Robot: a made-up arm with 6 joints.
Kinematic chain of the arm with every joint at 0, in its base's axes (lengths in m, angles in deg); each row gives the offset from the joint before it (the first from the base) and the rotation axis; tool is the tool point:
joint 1: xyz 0 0 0.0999 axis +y
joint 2: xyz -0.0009 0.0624 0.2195 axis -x
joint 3: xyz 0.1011 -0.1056 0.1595 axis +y
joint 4: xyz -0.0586 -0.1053 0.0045 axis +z
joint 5: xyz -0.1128 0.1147 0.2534 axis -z
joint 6: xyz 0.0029 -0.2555 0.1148 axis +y
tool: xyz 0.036 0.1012 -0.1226
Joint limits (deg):
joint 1: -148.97..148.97
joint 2: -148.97..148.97
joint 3: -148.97..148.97
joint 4: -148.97..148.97
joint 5: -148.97..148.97
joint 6: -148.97..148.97
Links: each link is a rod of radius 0.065 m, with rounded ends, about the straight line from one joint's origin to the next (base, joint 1, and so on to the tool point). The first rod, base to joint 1, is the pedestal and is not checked.
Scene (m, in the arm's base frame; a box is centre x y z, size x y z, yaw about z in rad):
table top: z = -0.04
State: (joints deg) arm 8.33 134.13 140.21 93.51 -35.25 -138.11
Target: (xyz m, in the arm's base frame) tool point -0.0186 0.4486 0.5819
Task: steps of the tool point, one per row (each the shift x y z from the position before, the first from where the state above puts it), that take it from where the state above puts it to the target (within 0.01 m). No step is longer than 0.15 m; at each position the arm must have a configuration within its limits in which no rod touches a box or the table.
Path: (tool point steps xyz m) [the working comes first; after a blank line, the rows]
Joints at the target: -74.78 120.93 78.47 94.83 -36.96 -83.59
Straight joint move there: clear.

1: -0.0524 0.0465 0.0540
2: -0.0711 0.0589 0.0485
3: -0.0910 0.0670 0.0354
4: -0.1080 0.0699 0.0138
5: -0.1178 0.0681 -0.0154
6: -0.1168 0.0613 -0.0488

